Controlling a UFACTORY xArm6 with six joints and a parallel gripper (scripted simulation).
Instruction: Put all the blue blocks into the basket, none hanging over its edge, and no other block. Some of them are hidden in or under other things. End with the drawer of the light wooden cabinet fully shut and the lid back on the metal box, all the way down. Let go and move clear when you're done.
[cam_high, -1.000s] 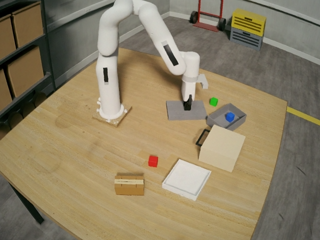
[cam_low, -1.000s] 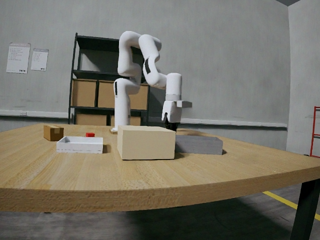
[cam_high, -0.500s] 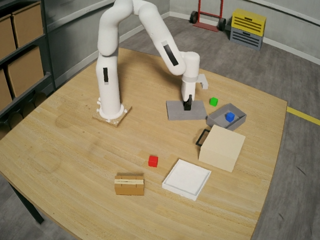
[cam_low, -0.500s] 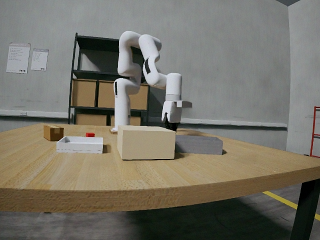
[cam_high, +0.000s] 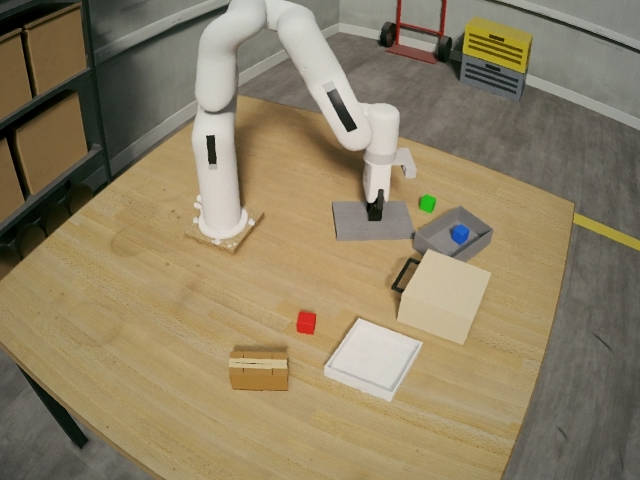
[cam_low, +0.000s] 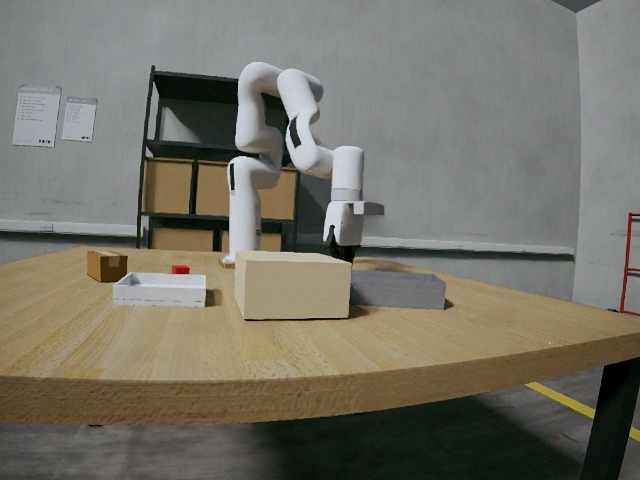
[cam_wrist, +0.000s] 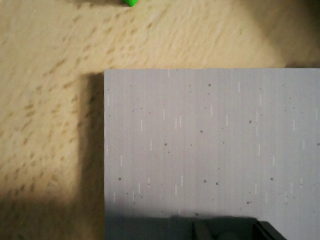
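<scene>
The grey lid lies 3 cm below my hand. Also, from my hand: red block: 5 cm ahead, 37 cm to the right, 2 cm below; metal box: 21 cm ahead, 4 cm to the left, 2 cm below; light wooden cabinet: 26 cm ahead, 17 cm to the right.
</scene>
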